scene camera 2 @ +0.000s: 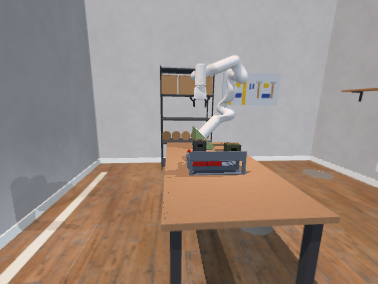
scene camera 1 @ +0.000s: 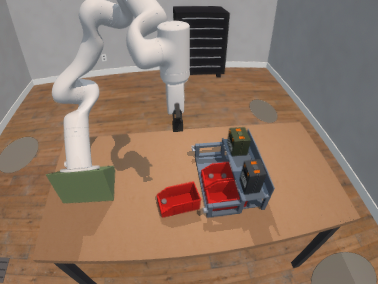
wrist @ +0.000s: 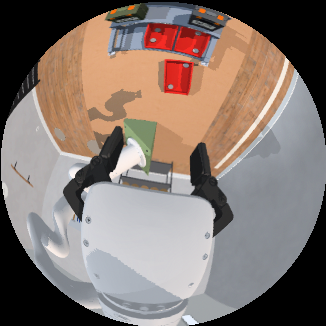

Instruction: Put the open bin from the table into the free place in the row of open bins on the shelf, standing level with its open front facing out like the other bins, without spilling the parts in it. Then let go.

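A red open bin [scene camera 1: 178, 200] [wrist: 178, 77] stands upright on the table, just in front of the shelf, with small grey round parts in it. The blue-grey shelf [scene camera 1: 224, 206] [scene camera 2: 217, 156] [wrist: 131, 46] holds two red bins side by side: one bin [scene camera 1: 221, 192] [wrist: 192, 42] at the end nearer scene camera 1, the other bin [scene camera 1: 216, 173] [wrist: 161, 37] in the middle. The free place [scene camera 1: 211, 151] [wrist: 127, 38] is beside the middle bin, at the far end in scene camera 1. My gripper [scene camera 1: 177, 129] [scene camera 2: 200, 104] [wrist: 158, 140] is open and empty, high above the table's far side, well away from the bin.
A dark grey box [scene camera 1: 253, 177] [scene camera 2: 199, 145] and a green box [scene camera 1: 239, 141] [scene camera 2: 232, 147] stand on the shelf's upper level, behind the row of bins. A green wedge-shaped block [scene camera 1: 85, 186] [wrist: 142, 136] is at the arm's base. The table [scene camera 1: 145, 240] carries them all.
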